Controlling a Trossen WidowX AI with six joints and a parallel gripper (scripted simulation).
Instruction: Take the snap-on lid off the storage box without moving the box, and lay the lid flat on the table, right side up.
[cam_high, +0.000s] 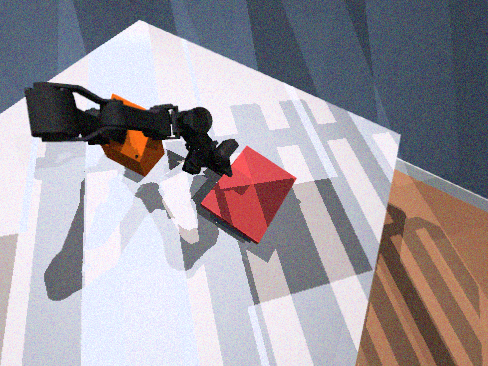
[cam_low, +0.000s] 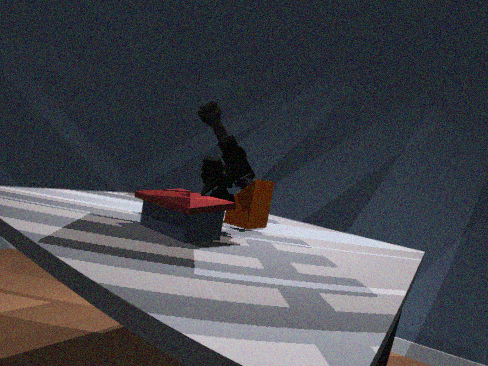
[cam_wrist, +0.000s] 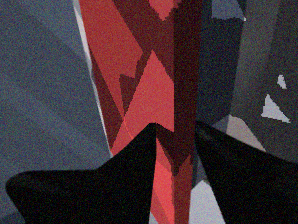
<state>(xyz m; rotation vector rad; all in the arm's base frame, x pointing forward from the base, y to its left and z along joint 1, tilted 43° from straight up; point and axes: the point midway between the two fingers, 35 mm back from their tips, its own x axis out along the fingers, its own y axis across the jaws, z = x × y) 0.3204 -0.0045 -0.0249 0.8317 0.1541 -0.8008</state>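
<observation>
Now: gripper tip 80 mm short of the red lid and 10 mm to the left of it. Round my gripper tip: storage box (80 mm ahead, 10 mm to the right, 50 mm below).
</observation>
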